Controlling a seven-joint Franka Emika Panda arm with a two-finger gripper.
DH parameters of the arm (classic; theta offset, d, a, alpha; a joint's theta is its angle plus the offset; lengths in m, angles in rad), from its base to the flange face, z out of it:
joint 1: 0 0.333 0 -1.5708
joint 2: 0 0 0 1.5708
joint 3: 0 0.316 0.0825 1.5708
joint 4: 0 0 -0.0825 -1.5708
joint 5: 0 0.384 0 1.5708
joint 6: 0 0 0.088 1.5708
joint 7: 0 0.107 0 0
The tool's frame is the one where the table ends.
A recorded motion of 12 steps. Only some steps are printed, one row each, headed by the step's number.
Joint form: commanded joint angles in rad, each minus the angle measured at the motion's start. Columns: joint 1, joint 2, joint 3, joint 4, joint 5, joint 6, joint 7.
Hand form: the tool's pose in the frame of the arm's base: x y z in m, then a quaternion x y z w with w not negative. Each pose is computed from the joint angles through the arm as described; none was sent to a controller.
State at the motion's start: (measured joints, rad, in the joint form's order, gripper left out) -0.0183 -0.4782 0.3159 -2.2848 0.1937 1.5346 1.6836
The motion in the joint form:
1: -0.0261 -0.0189 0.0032 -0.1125 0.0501 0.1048 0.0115
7: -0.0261 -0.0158 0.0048 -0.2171 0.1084 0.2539 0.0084
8: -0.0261 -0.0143 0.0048 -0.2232 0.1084 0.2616 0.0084
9: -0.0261 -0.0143 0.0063 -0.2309 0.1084 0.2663 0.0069
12: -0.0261 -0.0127 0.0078 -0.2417 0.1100 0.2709 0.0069
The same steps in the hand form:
1: 0.3522 0.1318 0.4675 0.71414 -0.68494 -0.11493 0.08750
7: 0.3519 0.1277 0.4295 0.70094 -0.70064 -0.12117 0.05572
8: 0.3518 0.1270 0.4268 0.70029 -0.70133 -0.12094 0.05572
9: 0.3507 0.1266 0.4236 0.70045 -0.70098 -0.12126 0.05729
12: 0.3490 0.1260 0.4186 0.69939 -0.70139 -0.12353 0.06036

